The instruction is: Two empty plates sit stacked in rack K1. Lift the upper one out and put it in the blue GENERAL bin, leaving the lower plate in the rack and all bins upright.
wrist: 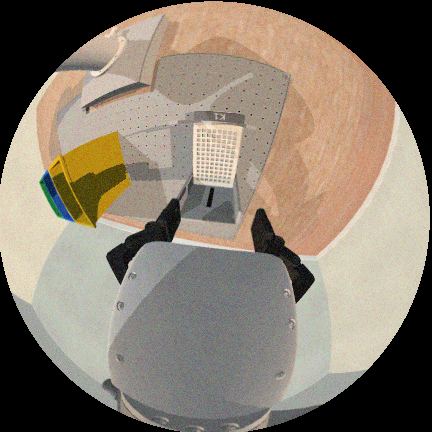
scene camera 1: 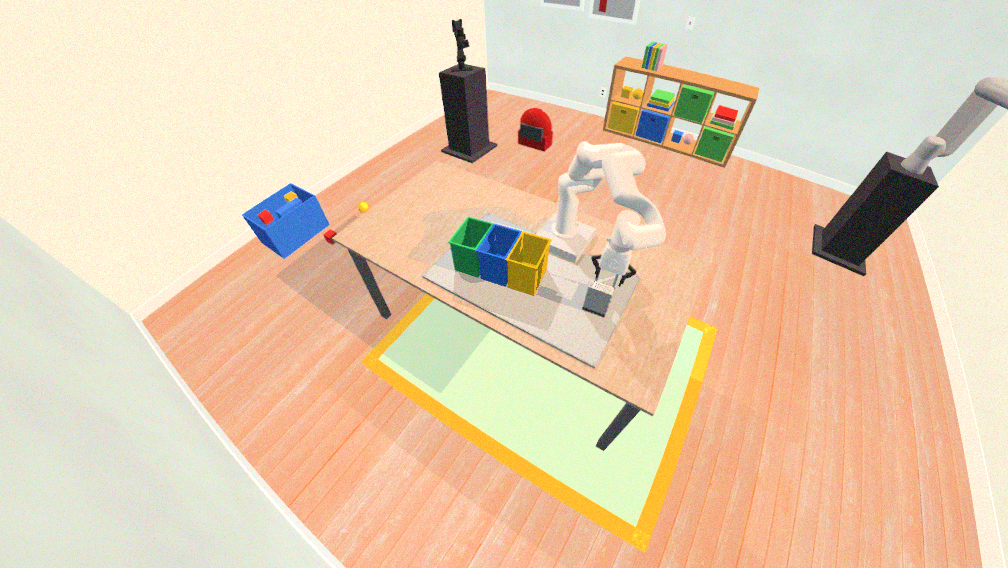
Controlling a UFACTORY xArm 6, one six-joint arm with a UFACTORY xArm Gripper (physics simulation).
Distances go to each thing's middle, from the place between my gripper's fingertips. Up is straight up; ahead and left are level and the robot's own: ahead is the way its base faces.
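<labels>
From my hand: blue bin (scene camera 1: 493,251), 6 cm ahead, 46 cm to the right, 8 cm below; green bin (scene camera 1: 464,243), 9 cm ahead, 59 cm to the right, 8 cm below; yellow bin (scene camera 1: 527,262), 4 cm ahead, 33 cm to the right, 8 cm below.
</labels>
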